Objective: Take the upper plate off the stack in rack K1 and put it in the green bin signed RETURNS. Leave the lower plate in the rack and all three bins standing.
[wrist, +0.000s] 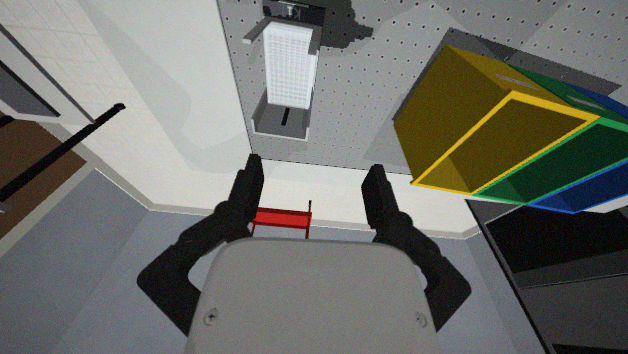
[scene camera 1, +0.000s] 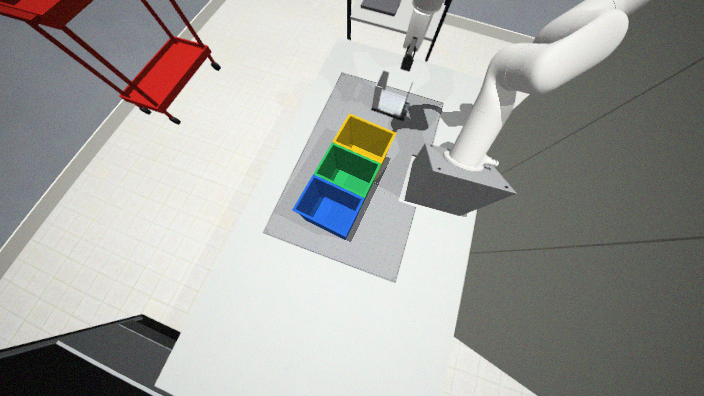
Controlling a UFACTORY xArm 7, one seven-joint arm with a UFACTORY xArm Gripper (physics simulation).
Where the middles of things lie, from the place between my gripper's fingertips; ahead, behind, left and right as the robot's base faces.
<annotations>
Now: the yellow bin (scene camera 1: 358, 135) 260 mm to the left of my hand, 200 mm below it and 70 mm ahead of it. Also, from my hand: blue bin (scene camera 1: 324, 204) 520 mm to the left, 200 mm below, 100 mm ahead; then green bin (scene camera 1: 347, 169) 390 mm to the left, 200 mm below, 90 mm ahead.
</annotations>
